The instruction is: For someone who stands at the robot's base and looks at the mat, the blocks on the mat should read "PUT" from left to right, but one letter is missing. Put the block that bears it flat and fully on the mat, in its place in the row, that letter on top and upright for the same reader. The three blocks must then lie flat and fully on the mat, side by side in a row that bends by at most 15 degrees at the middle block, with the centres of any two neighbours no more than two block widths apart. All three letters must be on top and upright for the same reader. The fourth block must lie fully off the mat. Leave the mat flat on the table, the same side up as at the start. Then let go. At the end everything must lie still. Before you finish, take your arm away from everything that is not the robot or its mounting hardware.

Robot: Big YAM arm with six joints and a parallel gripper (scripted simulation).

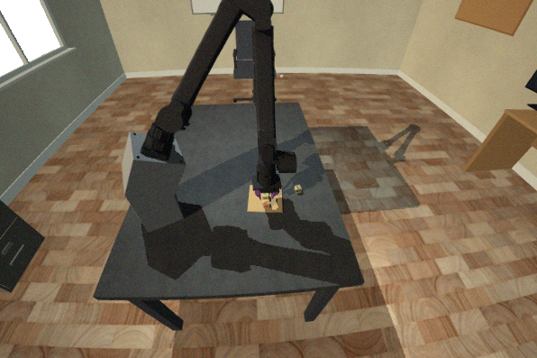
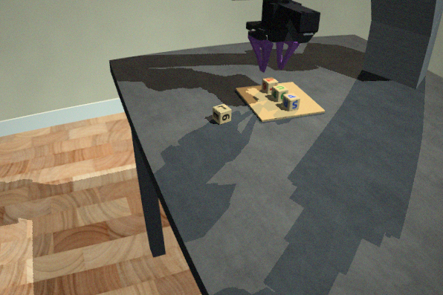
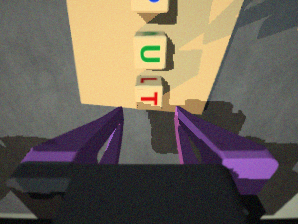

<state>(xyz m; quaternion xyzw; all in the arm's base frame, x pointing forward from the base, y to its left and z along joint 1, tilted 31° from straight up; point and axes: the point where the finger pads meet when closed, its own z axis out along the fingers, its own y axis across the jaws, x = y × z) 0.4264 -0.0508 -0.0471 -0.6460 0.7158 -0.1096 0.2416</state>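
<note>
Now: the T block 40 mm below my hand. From my hand the other things lie so: mat 40 mm to the left, 60 mm below.
</note>
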